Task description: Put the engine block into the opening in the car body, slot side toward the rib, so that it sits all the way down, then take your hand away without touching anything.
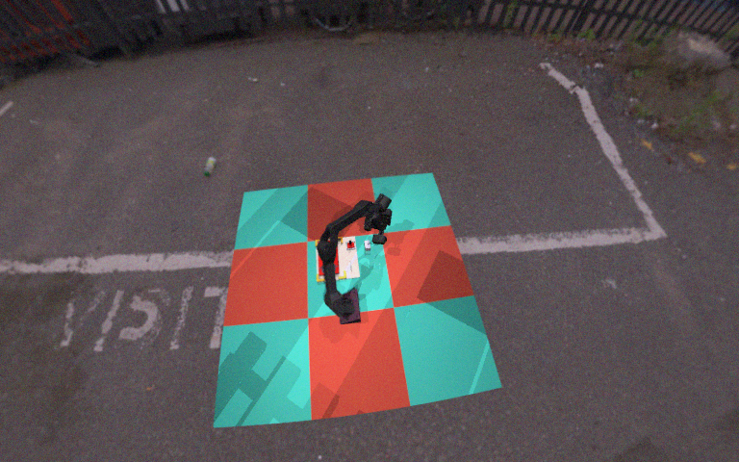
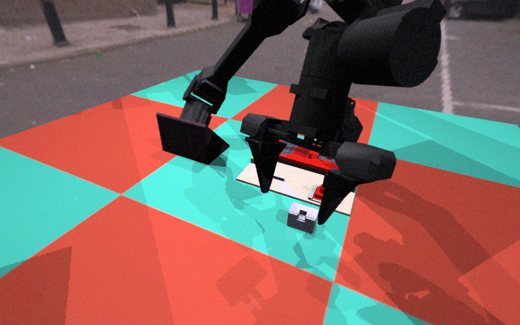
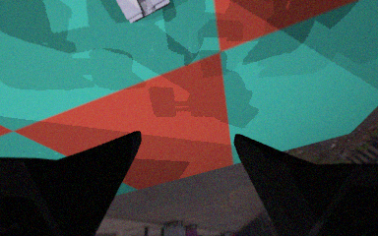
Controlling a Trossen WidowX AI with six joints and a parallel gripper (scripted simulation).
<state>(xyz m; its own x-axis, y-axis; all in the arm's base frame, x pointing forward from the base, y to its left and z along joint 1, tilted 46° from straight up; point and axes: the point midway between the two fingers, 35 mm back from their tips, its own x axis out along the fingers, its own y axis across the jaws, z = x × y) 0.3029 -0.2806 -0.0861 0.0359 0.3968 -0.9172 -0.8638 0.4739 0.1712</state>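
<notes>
My gripper tip is now 11 cm above the grey engine block, 10 cm to the right of it and 1 cm short of it.
</notes>
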